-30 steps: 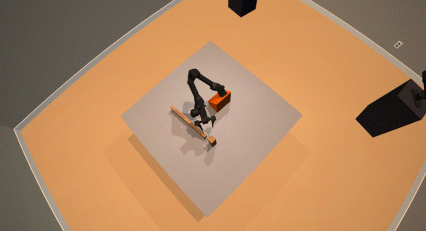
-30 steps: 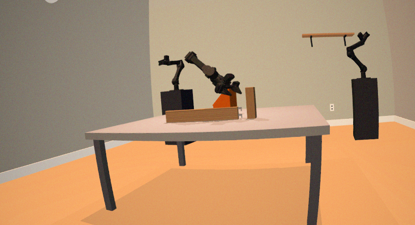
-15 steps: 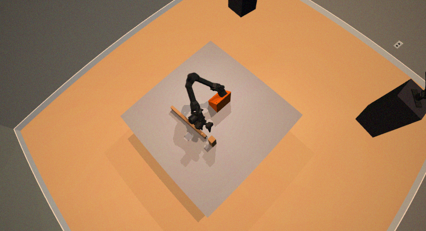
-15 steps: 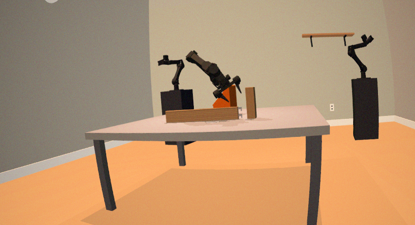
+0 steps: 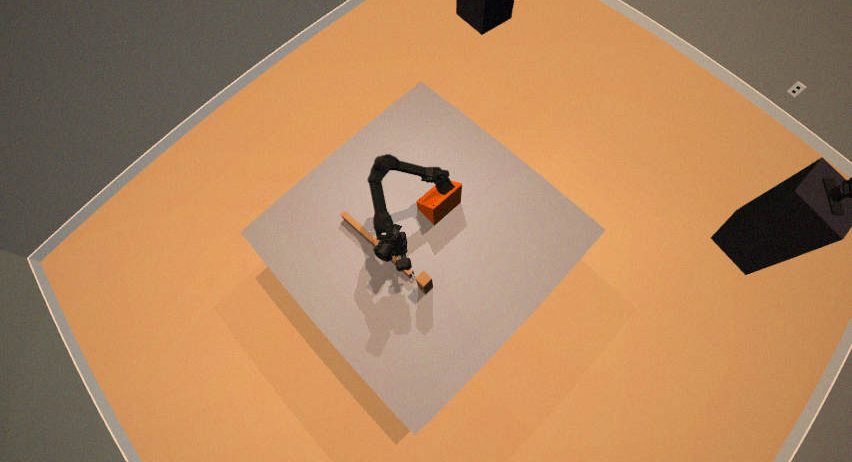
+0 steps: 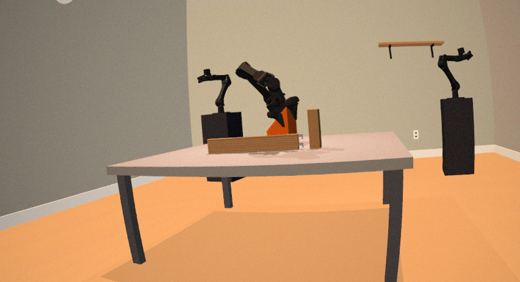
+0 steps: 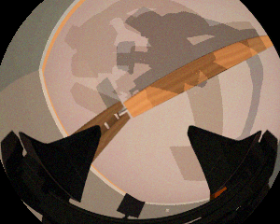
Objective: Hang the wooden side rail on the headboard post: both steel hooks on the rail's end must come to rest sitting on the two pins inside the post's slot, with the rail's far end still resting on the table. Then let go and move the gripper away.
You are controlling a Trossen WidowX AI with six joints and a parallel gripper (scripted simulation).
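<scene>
Now: the headboard post 1 cm behind my gripper tip, 12 cm to the left of it and 3 cm below it.
</scene>
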